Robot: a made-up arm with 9 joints. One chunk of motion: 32 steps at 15 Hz.
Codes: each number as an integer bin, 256 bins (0 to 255) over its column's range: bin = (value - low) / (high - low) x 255, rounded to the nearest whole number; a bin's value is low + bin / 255 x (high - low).
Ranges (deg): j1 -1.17..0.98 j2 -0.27..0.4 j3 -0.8..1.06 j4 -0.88..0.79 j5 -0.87..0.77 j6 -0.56..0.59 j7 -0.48..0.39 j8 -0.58..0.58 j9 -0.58..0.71
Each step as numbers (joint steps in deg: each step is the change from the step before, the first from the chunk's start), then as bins.
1 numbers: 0.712 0.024 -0.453 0.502 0.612 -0.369 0.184 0.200 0.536
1 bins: 223 112 48 211 230 42 195 171 221
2 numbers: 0.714 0.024 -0.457 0.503 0.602 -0.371 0.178 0.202 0.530
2 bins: 223 112 47 211 229 42 193 172 219
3 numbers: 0.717 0.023 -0.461 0.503 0.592 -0.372 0.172 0.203 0.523
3 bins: 224 112 46 211 227 42 191 172 218
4 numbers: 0.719 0.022 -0.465 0.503 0.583 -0.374 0.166 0.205 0.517
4 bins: 224 111 46 211 226 41 189 173 217
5 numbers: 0.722 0.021 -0.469 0.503 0.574 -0.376 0.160 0.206 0.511
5 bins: 224 111 45 211 225 41 188 173 216
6 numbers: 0.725 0.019 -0.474 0.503 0.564 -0.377 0.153 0.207 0.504
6 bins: 225 110 45 211 223 41 186 173 214
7 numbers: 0.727 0.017 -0.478 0.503 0.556 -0.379 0.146 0.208 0.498
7 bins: 225 109 44 211 222 40 183 173 213
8 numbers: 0.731 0.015 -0.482 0.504 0.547 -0.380 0.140 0.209 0.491
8 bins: 225 108 44 211 220 40 182 173 212
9 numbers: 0.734 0.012 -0.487 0.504 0.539 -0.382 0.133 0.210 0.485
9 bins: 226 107 43 211 219 39 180 174 211
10 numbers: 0.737 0.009 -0.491 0.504 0.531 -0.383 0.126 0.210 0.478
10 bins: 226 106 42 211 218 39 178 174 209
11 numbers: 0.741 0.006 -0.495 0.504 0.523 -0.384 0.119 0.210 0.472
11 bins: 227 105 42 211 217 39 176 174 208
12 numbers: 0.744 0.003 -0.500 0.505 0.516 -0.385 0.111 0.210 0.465
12 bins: 227 104 41 211 216 39 173 174 207
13 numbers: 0.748 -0.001 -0.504 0.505 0.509 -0.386 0.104 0.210 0.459
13 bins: 227 102 41 211 214 39 171 174 205
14 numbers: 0.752 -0.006 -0.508 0.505 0.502 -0.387 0.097 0.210 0.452
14 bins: 228 100 40 211 213 38 169 174 204
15 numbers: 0.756 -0.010 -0.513 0.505 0.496 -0.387 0.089 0.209 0.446
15 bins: 228 99 39 211 212 38 167 173 203
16 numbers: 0.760 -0.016 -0.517 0.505 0.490 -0.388 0.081 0.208 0.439
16 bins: 229 97 39 211 211 38 164 173 201
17 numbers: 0.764 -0.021 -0.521 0.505 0.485 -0.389 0.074 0.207 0.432
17 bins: 229 95 38 211 211 38 162 173 200
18 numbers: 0.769 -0.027 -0.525 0.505 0.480 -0.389 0.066 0.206 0.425
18 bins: 230 92 38 211 210 38 160 173 199
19 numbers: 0.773 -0.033 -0.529 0.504 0.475 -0.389 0.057 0.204 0.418
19 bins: 230 90 37 211 209 38 157 172 197
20 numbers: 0.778 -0.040 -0.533 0.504 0.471 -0.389 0.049 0.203 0.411
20 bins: 231 88 37 211 209 38 155 172 196
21 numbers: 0.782 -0.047 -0.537 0.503 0.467 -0.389 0.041 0.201 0.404
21 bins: 232 85 36 211 208 38 153 172 195
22 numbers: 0.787 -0.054 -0.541 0.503 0.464 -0.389 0.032 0.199 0.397
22 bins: 232 82 36 211 207 38 150 171 193
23 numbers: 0.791 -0.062 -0.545 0.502 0.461 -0.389 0.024 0.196 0.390
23 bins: 233 79 35 211 207 38 148 171 192
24 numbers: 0.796 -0.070 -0.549 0.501 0.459 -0.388 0.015 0.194 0.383
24 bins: 233 76 34 211 207 38 145 170 190
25 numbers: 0.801 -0.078 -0.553 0.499 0.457 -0.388 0.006 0.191 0.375
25 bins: 234 73 34 211 206 38 142 169 189
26 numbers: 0.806 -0.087 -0.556 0.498 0.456 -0.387 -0.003 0.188 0.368
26 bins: 234 70 33 210 206 38 140 169 187
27 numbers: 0.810 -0.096 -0.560 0.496 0.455 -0.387 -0.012 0.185 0.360
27 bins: 235 66 33 210 206 38 137 168 186
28 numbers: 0.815 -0.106 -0.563 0.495 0.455 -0.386 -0.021 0.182 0.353
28 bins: 235 62 32 210 206 39 135 168 184
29 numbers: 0.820 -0.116 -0.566 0.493 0.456 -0.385 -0.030 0.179 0.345
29 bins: 236 59 32 210 206 39 132 167 183
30 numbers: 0.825 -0.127 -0.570 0.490 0.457 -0.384 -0.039 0.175 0.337
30 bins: 237 54 32 209 206 39 129 166 181
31 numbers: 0.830 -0.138 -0.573 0.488 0.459 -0.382 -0.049 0.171 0.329
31 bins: 237 50 31 209 207 39 126 165 180
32 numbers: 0.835 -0.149 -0.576 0.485 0.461 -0.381 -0.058 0.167 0.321
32 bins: 238 46 31 208 207 40 124 164 178
